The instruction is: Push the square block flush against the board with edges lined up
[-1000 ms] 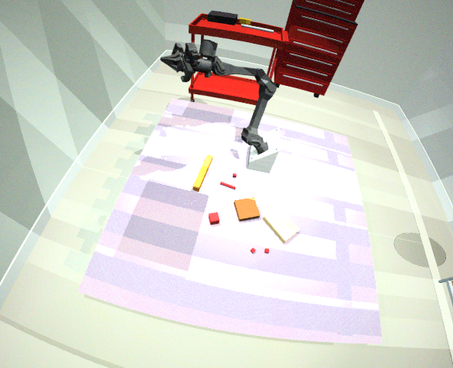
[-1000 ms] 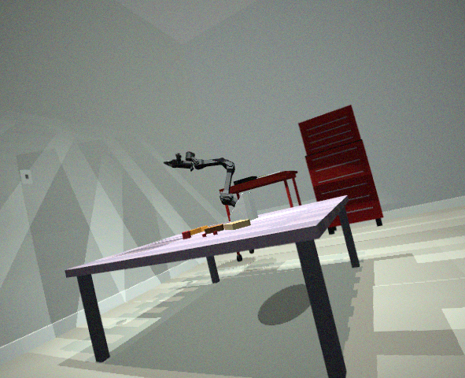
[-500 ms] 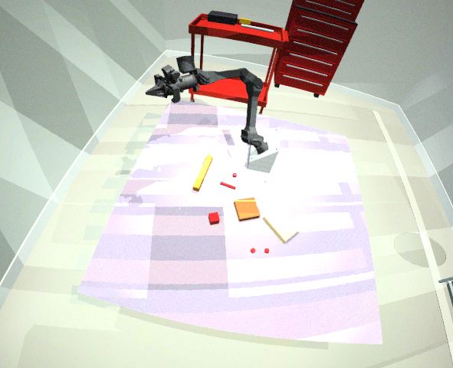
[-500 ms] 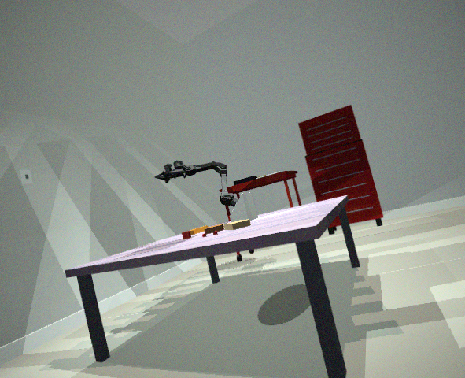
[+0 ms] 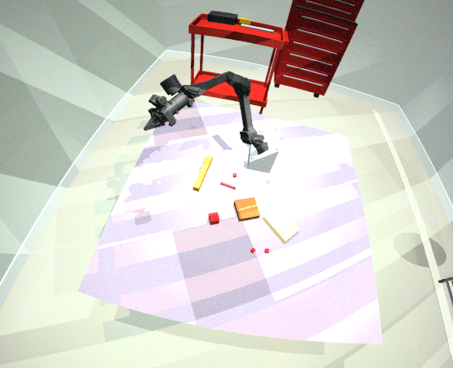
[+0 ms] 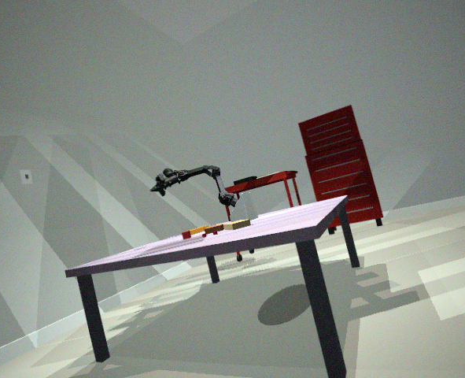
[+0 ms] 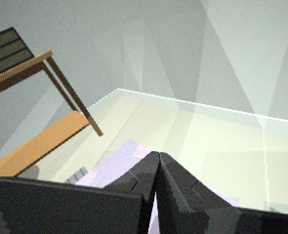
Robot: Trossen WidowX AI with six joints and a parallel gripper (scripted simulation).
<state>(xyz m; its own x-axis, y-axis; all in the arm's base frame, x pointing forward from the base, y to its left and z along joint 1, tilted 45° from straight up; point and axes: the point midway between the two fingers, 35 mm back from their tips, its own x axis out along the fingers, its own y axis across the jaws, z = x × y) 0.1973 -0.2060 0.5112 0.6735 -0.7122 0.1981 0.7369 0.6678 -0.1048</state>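
The orange square block is 12 cm ahead of my gripper tip, 45 cm to the left of it and 34 cm below it. From my gripper tip the other things lie so: red cube (18 cm ahead, 30 cm to the left, 33 cm below); then thin red stick (1 cm behind, 36 cm to the left, 35 cm below); then long yellow-orange bar (8 cm behind, 23 cm to the left, 34 cm below).
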